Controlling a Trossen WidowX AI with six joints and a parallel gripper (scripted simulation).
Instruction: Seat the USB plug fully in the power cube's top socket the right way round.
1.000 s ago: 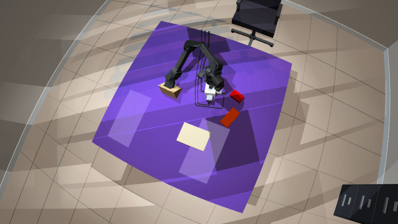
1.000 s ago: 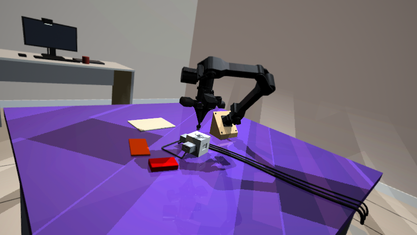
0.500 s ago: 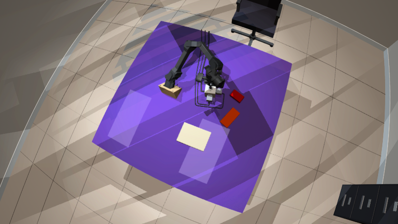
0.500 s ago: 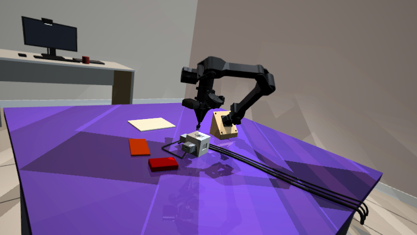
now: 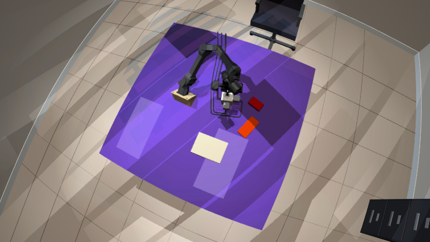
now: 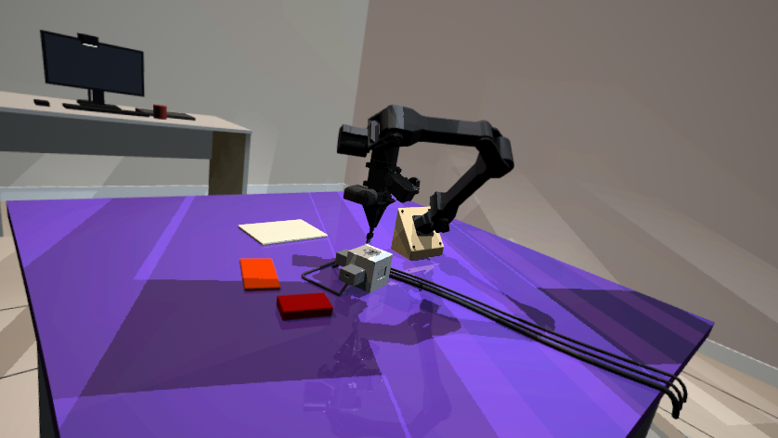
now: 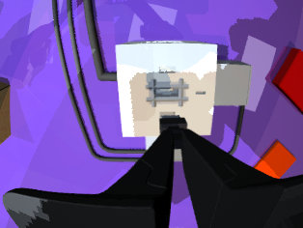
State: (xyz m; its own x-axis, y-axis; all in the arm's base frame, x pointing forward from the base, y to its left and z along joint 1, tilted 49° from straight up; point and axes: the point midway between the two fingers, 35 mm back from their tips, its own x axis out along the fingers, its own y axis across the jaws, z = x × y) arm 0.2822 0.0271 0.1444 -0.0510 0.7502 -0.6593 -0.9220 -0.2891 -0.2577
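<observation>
Right now the dark USB plug is 2 cm below my gripper tip. From my gripper tip the other things lie so: cream plate: 6 cm ahead, 35 cm to the right, 13 cm below; orange slab: 21 cm ahead, 10 cm to the right, 13 cm below; red block: 19 cm ahead, 7 cm to the left, 13 cm below.
</observation>
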